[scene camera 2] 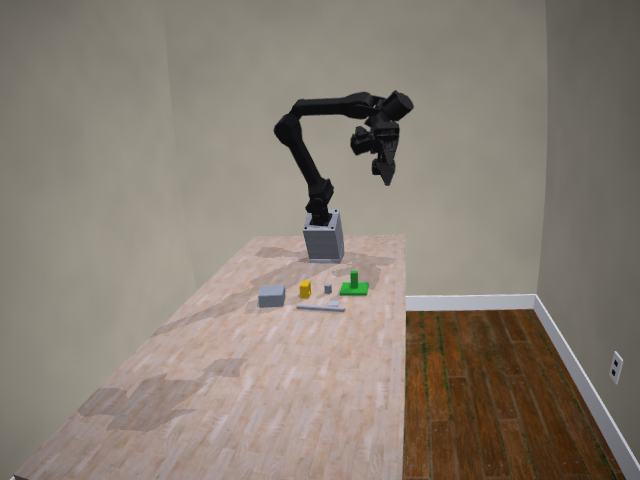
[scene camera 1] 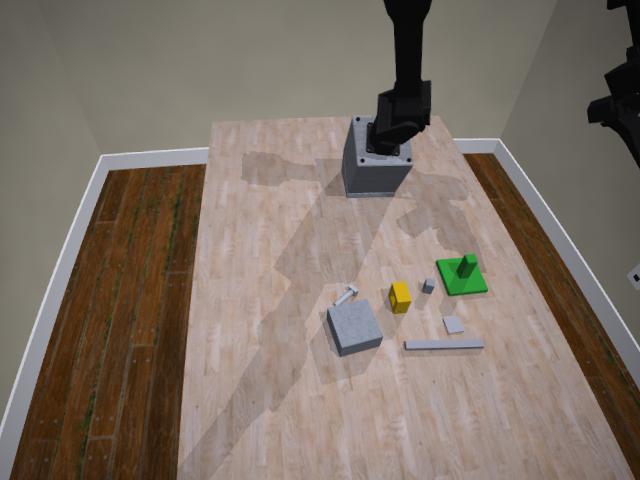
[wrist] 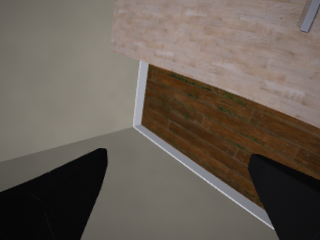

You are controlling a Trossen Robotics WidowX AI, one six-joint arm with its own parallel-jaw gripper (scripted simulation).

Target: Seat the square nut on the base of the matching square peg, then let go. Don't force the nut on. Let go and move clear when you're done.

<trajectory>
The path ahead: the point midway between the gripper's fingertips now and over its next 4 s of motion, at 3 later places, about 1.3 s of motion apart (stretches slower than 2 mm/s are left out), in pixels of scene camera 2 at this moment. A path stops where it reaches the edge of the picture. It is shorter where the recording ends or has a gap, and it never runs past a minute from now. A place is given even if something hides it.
My gripper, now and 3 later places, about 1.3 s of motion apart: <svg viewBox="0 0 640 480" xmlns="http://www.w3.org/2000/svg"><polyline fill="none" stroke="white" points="388,175 322,263 308,281 317,275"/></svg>
</trajectory>
